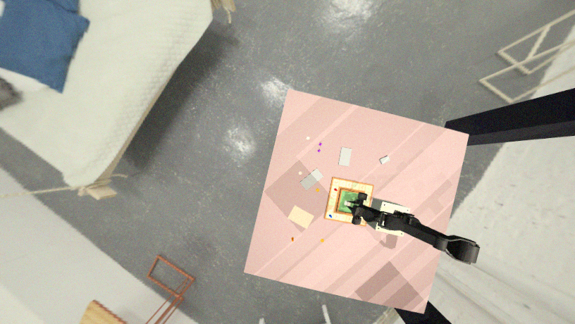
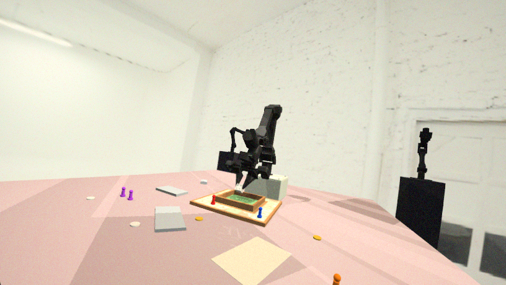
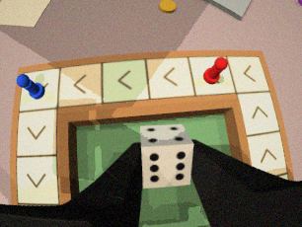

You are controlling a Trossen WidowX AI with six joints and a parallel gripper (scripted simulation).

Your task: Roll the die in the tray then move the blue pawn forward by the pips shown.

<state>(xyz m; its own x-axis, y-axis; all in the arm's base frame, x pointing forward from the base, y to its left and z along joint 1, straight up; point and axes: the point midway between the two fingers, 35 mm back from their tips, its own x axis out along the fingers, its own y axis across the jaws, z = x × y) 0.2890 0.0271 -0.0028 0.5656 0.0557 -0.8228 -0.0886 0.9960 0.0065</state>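
My gripper tip is 12 cm to the right of the blue pawn, 5 cm short of it and 5 cm above it. From my gripper tip the other things lie so: white die right at my gripper tip; then red pawn 8 cm ahead, 5 cm to the right, 5 cm below; then cream sheet 23 cm ahead, 20 cm to the left, 7 cm below.
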